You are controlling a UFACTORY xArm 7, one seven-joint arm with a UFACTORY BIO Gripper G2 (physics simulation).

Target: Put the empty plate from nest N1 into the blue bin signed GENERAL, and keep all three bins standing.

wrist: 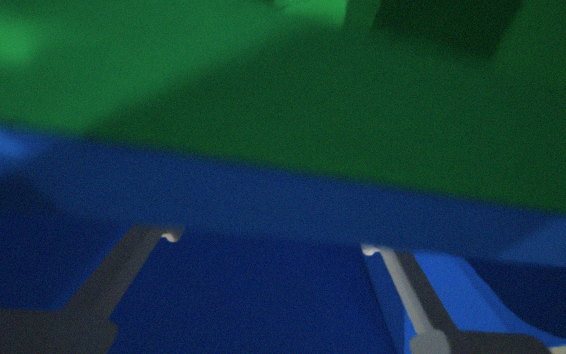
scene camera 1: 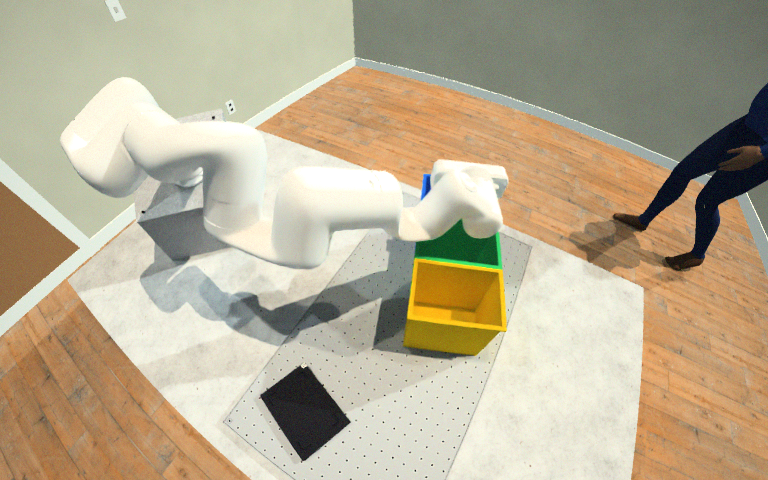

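Places are measured from the arm's base along level axes (x ahead, y left, z up), in millimetres.
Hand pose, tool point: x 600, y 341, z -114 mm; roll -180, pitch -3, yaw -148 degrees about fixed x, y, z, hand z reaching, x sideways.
Things, the pixels of their top centre, and the offset from my tool point. Level surfaces: height alone.
- blue bin, top centre: (wrist: 280, 352) (scene camera 1: 458, 195) dx +3, dy -6, dz +63 mm
- green bin, top centre: (scene camera 1: 459, 238) dx +59, dy -124, dz +63 mm
- yellow bin, top centre: (scene camera 1: 458, 292) dx +116, dy -241, dz +63 mm
- black rectangular nest, top centre: (scene camera 1: 303, 408) dx -25, dy -570, dz -102 mm
- perforated grey table top, surface height: dz -117 mm
The blue bin (scene camera 1: 425, 184) (wrist: 250, 200) shows as a small strip behind my wrist in the scene view. Its rim and inner walls fill the lower wrist view. The green bin (scene camera 1: 474, 249) (wrist: 310, 105) stands against it, and the yellow bin (scene camera 1: 438, 335) stands in front of the green one. All three look upright. My gripper (wrist: 271, 242) is partly open with nothing between its fingers, and the fingers are down in the blue bin's mouth. The arm hides the gripper in the scene view. The plate does not show in either view, and the bin's floor is hidden or too dark to tell.
A black rectangular nest (scene camera 1: 305, 413) lies on the perforated grey table top (scene camera 1: 396, 418), in front and left of the yellow bin; I cannot read a label on it. A person in dark blue (scene camera 1: 707, 195) stands on the wooden floor at the right.
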